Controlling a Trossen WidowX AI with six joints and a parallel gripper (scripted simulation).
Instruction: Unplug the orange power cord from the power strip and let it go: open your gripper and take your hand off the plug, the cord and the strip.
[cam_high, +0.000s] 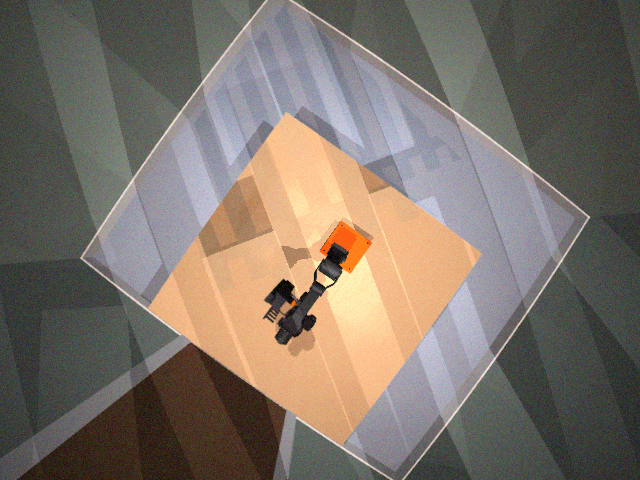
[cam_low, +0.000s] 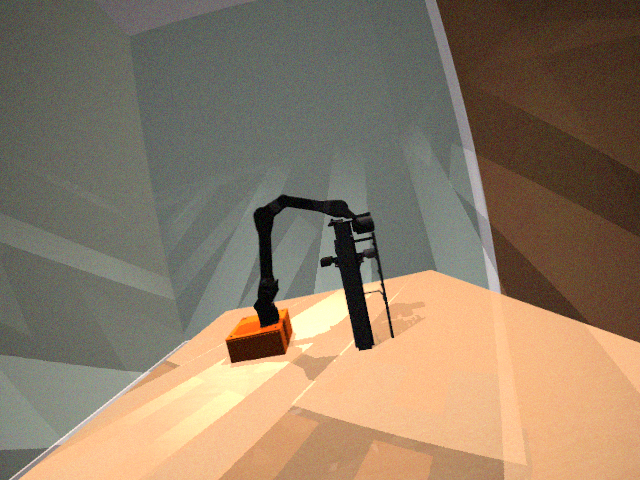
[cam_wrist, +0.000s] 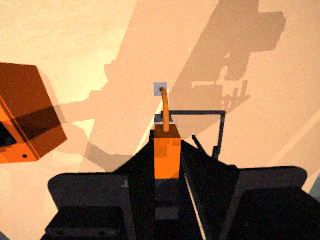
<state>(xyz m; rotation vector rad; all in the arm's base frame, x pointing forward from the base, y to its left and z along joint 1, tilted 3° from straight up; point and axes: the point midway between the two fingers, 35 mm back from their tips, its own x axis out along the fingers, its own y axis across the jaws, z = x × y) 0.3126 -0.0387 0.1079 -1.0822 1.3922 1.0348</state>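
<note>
The orange plug is 3 cm to the right of my gripper tip. From my gripper tip the other things lie so: black post (12 cm to the right, 3 cm behind, 1 cm above).
</note>
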